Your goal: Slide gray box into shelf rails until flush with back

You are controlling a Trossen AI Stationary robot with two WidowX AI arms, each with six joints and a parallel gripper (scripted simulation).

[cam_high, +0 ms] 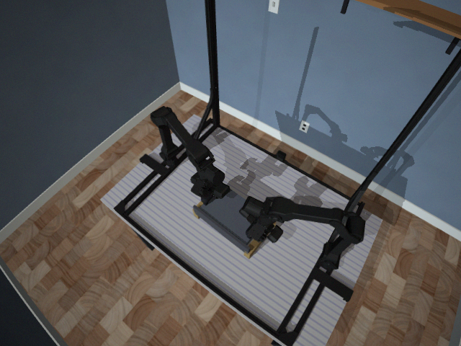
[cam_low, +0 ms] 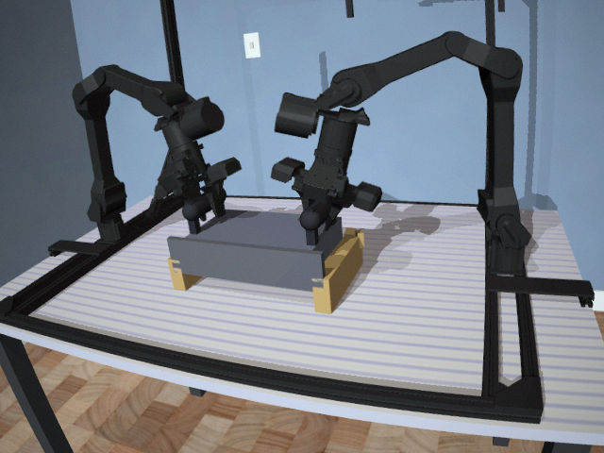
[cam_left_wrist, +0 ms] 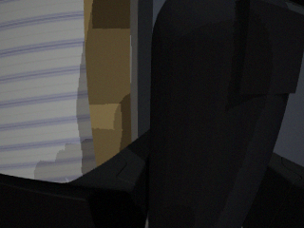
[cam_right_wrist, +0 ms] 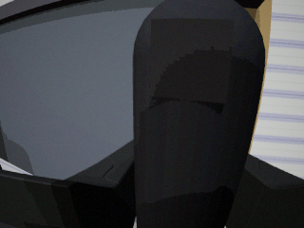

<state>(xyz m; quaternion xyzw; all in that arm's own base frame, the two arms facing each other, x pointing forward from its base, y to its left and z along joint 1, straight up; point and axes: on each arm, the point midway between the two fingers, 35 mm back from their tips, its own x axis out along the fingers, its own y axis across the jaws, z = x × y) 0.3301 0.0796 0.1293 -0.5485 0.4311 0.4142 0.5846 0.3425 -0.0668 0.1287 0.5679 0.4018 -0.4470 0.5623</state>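
Right now the gray box is 120 mm to the left of my right hand, 50 mm below it and 10 mm ahead of it. Also, from my right hand: gray back plate: 120 mm to the left, 100 mm ahead, 70 mm below.
Now: left hand 12 cm to the left of the gray box, 5 cm above it and 1 cm past it. Also, from my left hand: gray back plate: 13 cm to the right, 8 cm ahead, 7 cm below.
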